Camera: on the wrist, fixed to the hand. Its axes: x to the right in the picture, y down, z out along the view.
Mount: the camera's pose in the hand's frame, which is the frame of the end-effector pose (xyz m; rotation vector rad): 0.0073 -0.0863 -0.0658 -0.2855 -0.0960 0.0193
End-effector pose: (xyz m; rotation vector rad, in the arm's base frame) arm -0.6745 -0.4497 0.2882 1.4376 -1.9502 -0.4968
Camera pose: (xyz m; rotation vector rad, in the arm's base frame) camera -0.5701 -0.4795 0.2817 1.2323 -1.8753 -0.8129
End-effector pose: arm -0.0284 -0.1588 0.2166 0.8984 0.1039 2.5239
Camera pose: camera -0.0399 -0.0733 0.1504 0.9031 -0.2893 2.4264
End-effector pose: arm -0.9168 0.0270 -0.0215 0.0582 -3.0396 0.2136
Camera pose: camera -0.9142 -0.0493 0.0560 0.0187 -3.1315 -0.2290
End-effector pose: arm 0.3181 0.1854 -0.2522 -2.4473 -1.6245 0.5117
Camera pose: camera 0.2705 0.2300 -0.1652 2.4665 1.6816 -0.3977
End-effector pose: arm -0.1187 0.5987 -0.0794 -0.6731 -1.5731 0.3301
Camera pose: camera -0.0736 0.5236 -0.0149 -0.9038 -1.7240 0.1541
